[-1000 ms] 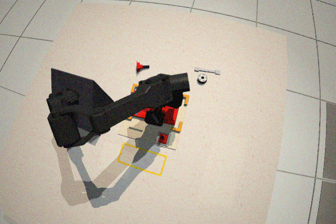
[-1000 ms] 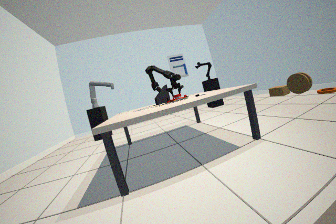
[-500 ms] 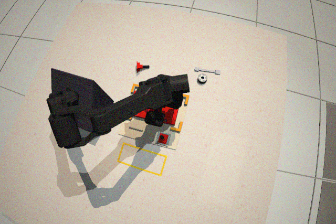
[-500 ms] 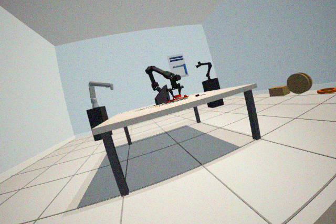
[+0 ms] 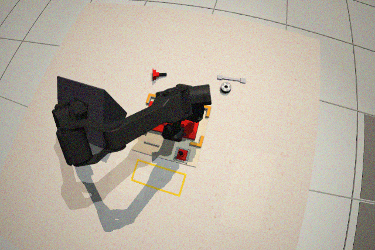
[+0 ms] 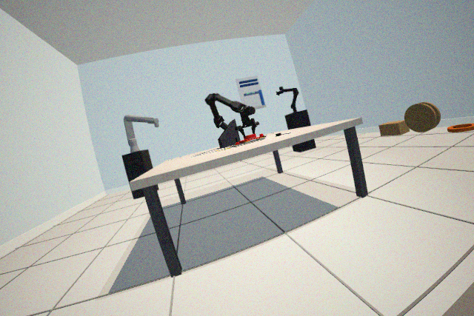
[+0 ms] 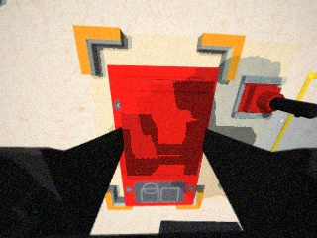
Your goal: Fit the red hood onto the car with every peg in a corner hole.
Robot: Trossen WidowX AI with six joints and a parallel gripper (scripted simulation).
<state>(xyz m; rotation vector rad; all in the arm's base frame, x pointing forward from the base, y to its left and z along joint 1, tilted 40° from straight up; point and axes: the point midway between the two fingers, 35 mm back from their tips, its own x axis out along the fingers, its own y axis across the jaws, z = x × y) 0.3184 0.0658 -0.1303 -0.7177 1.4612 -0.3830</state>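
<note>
Now: the hood right at my gripper tip. From my gripper tip the other things lie so: grey engine block (20 mm below); then grey wrench (100 mm ahead, 240 mm to the left, 40 mm below).
</note>
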